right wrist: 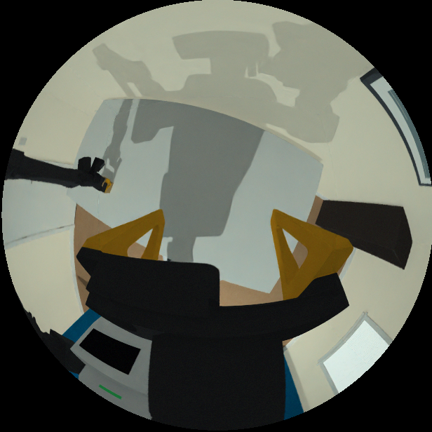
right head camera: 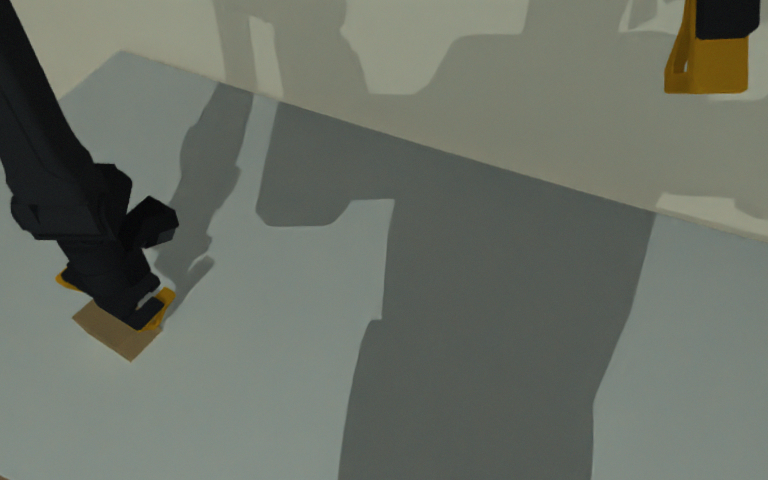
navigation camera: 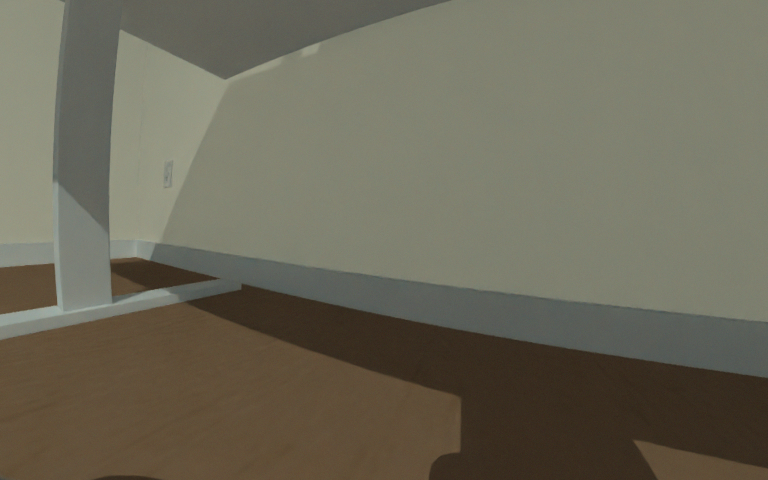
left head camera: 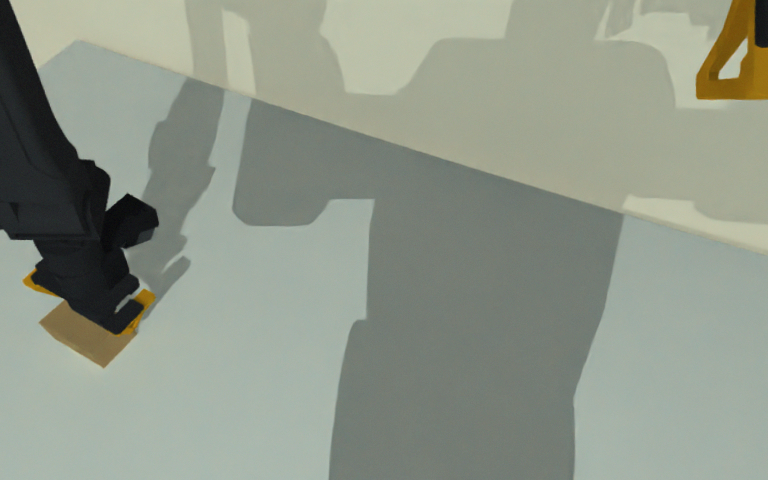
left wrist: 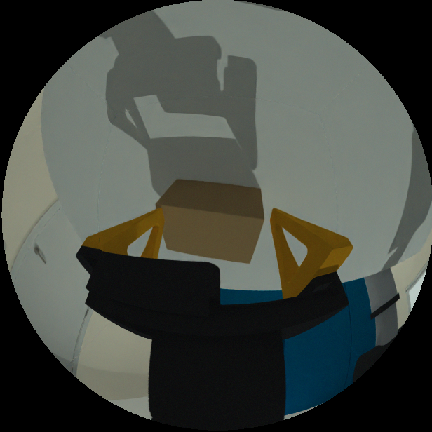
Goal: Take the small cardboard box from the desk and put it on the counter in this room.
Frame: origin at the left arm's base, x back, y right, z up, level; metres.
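Seen in the pictures: left gripper, fingertip midpoint: (right head camera: pixel 129 309) (left head camera: pixel 102 313); right gripper, fingertip midpoint: (right head camera: pixel 767 78).
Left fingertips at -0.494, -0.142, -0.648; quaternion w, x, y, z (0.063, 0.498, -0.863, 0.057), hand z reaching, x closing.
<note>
A point is followed by its place in that frame, as x, y, z.
The small brown cardboard box (left head camera: pixel 84 336) @[-0.455, -0.151, -0.640] (right head camera: pixel 116 335) @[-0.449, -0.143, -0.640] (left wrist: pixel 215 232) rests on the pale desk (left head camera: pixel 254 350) @[-0.448, 0.062, -0.690] (right head camera: pixel 254 367) @[-0.418, 0.042, -0.690] (left wrist: pixel 300 150) (right wrist: pixel 260 200). My left gripper (left head camera: pixel 87 300) (right head camera: pixel 113 297) (left wrist: pixel 216 213) (right wrist: pixel 104 180) is open over the box and hides part of it in both head views. In the left wrist view the box shows between the spread fingertips, its left edge close to or behind one tip; whether they touch is unclear. My right gripper (right wrist: pixel 217 215) is open and empty, raised away from the box; part of it shows at the upper right of the head views. No counter is recognisable.
A wall (left head camera: pixel 396 113) @[-0.916, 0.295, -0.650] (navigation camera: pixel 453 169) @[-0.886, 0.364, -1.070] runs behind the desk. A dark brown piece of furniture (right wrist: pixel 367 225) stands beside the desk at the right of the right wrist view. A pale desk leg (navigation camera: pixel 84 198) @[-0.758, -0.367, -1.165] and its foot bar (navigation camera: pixel 169 294) stand on the wooden floor (navigation camera: pixel 198 396) @[-0.596, 0.013, -1.410].
</note>
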